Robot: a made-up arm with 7 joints. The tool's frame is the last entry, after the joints. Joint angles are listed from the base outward. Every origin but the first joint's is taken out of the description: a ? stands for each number. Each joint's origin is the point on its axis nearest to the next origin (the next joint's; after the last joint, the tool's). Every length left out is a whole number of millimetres.
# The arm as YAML. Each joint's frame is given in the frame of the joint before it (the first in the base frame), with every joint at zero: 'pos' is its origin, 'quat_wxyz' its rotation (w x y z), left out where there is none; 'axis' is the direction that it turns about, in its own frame. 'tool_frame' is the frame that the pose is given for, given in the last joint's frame.
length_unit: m
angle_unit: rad
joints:
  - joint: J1
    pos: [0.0, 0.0, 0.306]
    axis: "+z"
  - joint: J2
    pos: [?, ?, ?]
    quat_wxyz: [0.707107, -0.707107, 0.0, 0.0]
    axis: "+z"
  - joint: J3
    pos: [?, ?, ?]
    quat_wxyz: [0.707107, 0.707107, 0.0, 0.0]
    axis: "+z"
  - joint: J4
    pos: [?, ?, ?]
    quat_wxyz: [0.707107, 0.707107, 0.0, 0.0]
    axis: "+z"
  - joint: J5
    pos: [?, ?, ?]
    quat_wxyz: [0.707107, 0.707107, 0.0, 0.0]
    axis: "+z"
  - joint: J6
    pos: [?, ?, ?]
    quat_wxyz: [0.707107, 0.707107, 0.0, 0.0]
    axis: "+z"
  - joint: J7
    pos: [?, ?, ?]
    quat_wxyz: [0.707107, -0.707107, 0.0, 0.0]
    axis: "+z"
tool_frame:
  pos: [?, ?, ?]
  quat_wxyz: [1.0, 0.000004, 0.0, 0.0]
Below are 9 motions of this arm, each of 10 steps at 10 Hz.
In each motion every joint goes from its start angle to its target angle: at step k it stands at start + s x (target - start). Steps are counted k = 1, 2, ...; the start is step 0. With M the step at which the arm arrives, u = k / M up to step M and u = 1 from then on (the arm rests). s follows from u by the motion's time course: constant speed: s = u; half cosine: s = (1 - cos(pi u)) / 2; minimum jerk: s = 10 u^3 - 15 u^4 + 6 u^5.
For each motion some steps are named. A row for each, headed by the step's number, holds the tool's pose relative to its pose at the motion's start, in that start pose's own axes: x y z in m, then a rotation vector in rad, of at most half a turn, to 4 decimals.
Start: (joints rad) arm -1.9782 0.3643 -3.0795 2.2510 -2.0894 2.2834 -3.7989
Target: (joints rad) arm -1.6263 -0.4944 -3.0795 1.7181 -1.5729 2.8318 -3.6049
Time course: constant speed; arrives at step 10
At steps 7, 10:
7: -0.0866 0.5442 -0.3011 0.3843 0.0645 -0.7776
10: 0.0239 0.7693 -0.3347 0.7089 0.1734 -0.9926

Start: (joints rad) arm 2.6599 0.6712 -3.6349 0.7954 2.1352 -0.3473 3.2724
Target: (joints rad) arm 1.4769 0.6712 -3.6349 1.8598 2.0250 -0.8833 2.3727
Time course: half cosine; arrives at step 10
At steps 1, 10:
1: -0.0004 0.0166 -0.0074 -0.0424 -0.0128 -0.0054
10: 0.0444 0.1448 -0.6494 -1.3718 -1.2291 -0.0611

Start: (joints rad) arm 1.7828 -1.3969 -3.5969 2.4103 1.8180 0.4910 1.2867
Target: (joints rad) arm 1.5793 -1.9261 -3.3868 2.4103 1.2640 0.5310 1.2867
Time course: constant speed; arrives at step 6
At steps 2, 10:
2: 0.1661 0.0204 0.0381 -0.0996 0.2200 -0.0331
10: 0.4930 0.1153 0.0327 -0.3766 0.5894 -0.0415

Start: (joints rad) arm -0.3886 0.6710 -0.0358 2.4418 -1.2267 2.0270 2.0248
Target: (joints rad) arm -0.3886 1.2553 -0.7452 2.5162 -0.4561 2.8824 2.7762
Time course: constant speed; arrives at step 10
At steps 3, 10:
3: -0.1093 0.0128 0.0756 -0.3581 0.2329 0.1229
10: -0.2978 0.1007 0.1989 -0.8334 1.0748 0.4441

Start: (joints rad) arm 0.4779 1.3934 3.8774 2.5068 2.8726 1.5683 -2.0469
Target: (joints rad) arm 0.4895 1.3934 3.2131 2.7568 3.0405 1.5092 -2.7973
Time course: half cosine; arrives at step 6
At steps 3, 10:
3: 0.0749 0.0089 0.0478 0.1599 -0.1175 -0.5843
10: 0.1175 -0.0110 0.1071 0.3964 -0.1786 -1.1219

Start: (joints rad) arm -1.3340 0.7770 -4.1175 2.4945 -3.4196 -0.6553 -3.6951
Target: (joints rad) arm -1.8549 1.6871 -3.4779 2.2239 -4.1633 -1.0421 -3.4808
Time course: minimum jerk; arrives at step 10
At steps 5, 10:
5: -0.0559 0.2078 -0.2714 -0.2293 -0.0128 0.1327
10: -0.1267 0.2587 -0.6339 -0.5447 0.1046 0.2248

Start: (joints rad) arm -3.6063 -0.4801 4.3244 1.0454 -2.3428 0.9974 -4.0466
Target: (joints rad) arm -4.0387 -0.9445 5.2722 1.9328 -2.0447 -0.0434 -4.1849
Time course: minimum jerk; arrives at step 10
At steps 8, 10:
8: 0.4972 0.2722 -0.0901 1.0108 0.2990 1.0645
10: 0.5141 0.3216 -0.1056 1.0732 0.3748 1.1162

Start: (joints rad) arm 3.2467 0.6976 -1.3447 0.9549 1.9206 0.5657 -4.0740
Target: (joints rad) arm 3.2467 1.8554 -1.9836 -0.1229 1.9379 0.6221 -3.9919
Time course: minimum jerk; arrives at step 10
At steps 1, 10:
1: 0.0017 -0.0056 -0.0002 0.0155 -0.0008 0.0008
10: 0.2440 -0.2860 -0.3982 1.2846 -0.7765 0.2734

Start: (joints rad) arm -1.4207 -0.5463 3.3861 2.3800 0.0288 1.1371 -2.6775
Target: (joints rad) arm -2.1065 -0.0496 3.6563 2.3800 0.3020 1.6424 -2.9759
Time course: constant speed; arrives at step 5
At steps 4, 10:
4: 0.0356 -0.0938 -0.3529 0.0018 -0.0544 -0.0590
10: 0.0768 -0.0823 -0.4158 0.0318 -0.0589 -0.1119

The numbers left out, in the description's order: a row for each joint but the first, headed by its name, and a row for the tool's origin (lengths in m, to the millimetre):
J2: 0.0 0.0 0.0
J3: 0.0 -0.395 0.0
J4: 0.045 0.0 0.0
J5: 0.097 -0.428 0.0
J6: 0.0 0.0 0.0
J7: 0.06 0.076 0.0
tool: 0.0 0.0 0.0

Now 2 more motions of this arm.
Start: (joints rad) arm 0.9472 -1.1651 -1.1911 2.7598 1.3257 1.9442 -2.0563
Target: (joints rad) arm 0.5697 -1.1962 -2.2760 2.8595 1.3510 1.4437 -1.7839
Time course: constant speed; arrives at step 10
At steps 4, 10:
4: 0.1023 0.0168 -0.0584 -0.1636 -0.5994 0.0975
10: 0.3359 0.0229 -0.0891 -0.5533 -1.4449 0.0231

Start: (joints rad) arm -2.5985 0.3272 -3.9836 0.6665 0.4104 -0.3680 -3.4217
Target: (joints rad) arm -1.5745 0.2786 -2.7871 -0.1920 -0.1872 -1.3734 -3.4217
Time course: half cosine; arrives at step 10
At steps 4, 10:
4: 0.2053 0.2415 -0.1373 -0.7029 -0.0346 -0.5294
10: 0.4085 0.0414 -0.4437 -2.4572 -0.2007 -0.9322

